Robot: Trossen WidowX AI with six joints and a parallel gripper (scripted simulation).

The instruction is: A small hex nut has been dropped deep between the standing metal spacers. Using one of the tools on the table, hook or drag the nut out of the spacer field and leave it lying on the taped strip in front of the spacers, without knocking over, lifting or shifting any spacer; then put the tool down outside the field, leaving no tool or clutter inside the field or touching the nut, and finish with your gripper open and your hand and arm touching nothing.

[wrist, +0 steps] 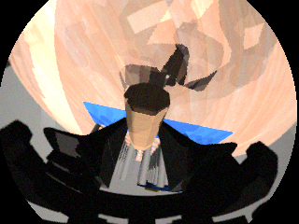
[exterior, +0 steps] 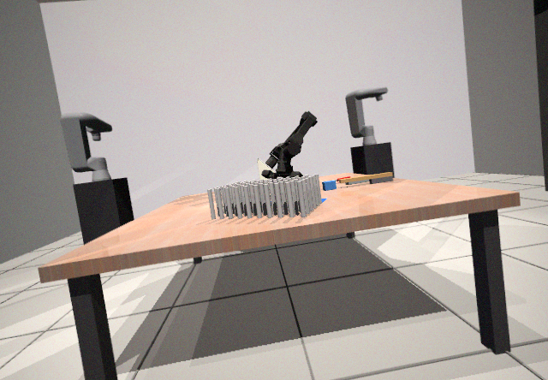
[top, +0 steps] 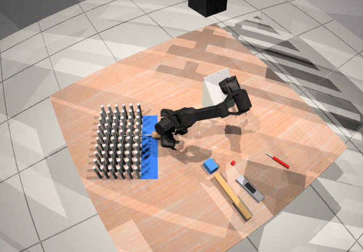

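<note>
Right now my gripper tip is 7 cm short of the blue taped strip and 3 cm above it. The rest, counted from my gripper tip: red cube (32 cm to the left, 19 cm behind, 2 cm below); hex nut (19 cm ahead, 13 cm to the right, 3 cm below); blue block (27 cm to the left, 9 cm behind, 1 cm below).
</note>
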